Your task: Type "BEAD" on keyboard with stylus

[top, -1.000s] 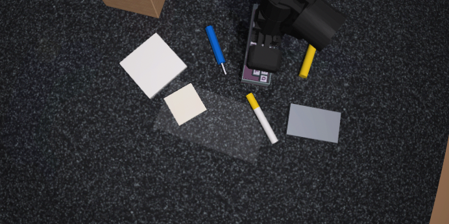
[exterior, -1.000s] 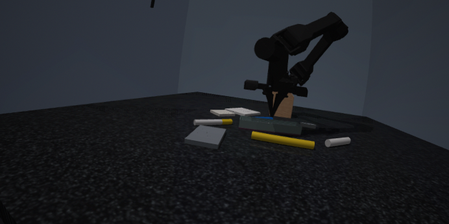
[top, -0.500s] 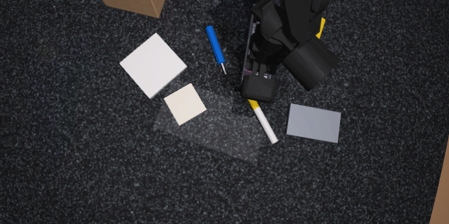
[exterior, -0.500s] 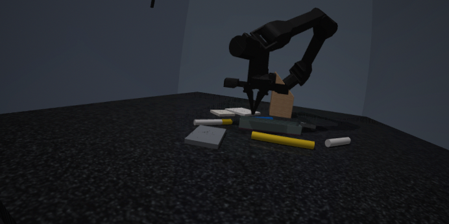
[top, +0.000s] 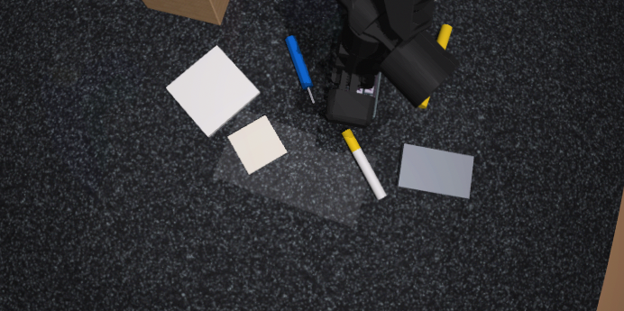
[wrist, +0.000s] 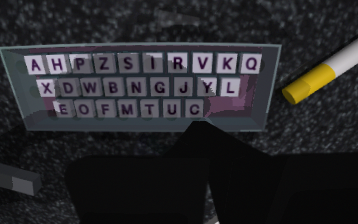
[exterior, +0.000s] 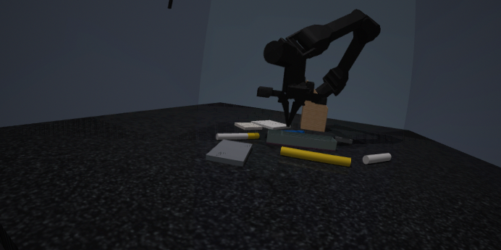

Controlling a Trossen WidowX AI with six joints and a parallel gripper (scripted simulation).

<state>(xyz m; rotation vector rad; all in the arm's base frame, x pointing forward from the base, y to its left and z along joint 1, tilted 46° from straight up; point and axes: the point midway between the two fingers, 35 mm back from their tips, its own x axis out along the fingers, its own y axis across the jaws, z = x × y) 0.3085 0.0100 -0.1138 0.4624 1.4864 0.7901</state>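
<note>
The blue stylus is 60 mm behind my gripper tip, 30 mm below it and 20 mm to the right of it. Also, from my gripper tip: yellow rod (130 mm ahead, 80 mm to the left, 30 mm below); then yellow-and-white marker (110 mm to the right, 60 mm ahead, 30 mm below); then stylus tip (40 mm to the right, 40 mm behind, 30 mm below).
</note>
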